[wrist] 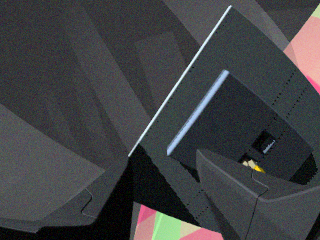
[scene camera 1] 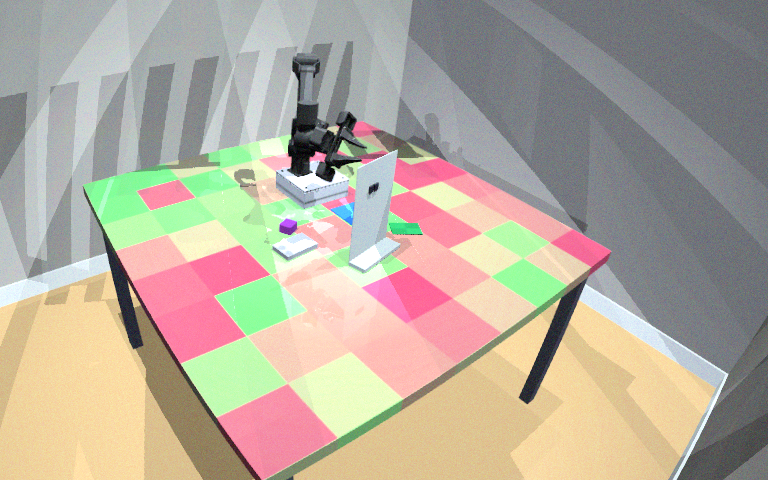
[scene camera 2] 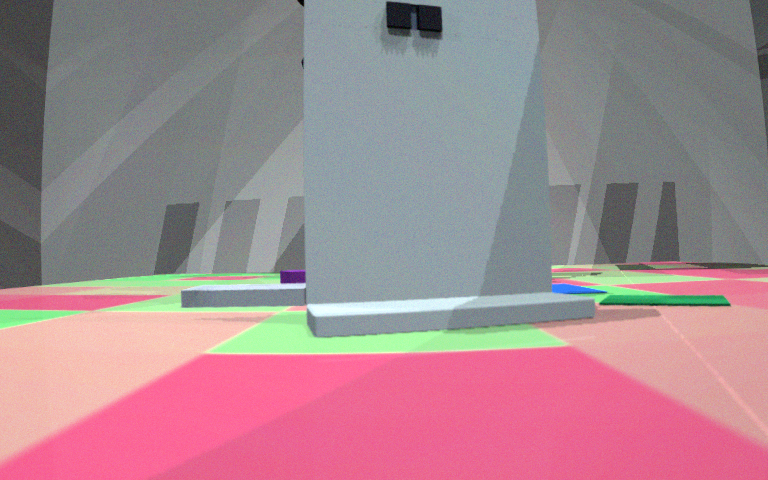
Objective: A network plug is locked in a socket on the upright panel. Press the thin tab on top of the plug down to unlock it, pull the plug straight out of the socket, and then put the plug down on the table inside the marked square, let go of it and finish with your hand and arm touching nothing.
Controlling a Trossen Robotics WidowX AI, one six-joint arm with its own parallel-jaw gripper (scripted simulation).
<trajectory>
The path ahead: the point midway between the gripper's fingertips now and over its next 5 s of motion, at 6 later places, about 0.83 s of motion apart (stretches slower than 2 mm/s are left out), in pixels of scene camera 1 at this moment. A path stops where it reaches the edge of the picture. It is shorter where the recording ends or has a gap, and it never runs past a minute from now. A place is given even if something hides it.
The gripper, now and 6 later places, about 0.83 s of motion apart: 364, 153; 335, 169; 351, 177; 362, 181; 369, 184; 364, 182; 358, 181
</trajectory>
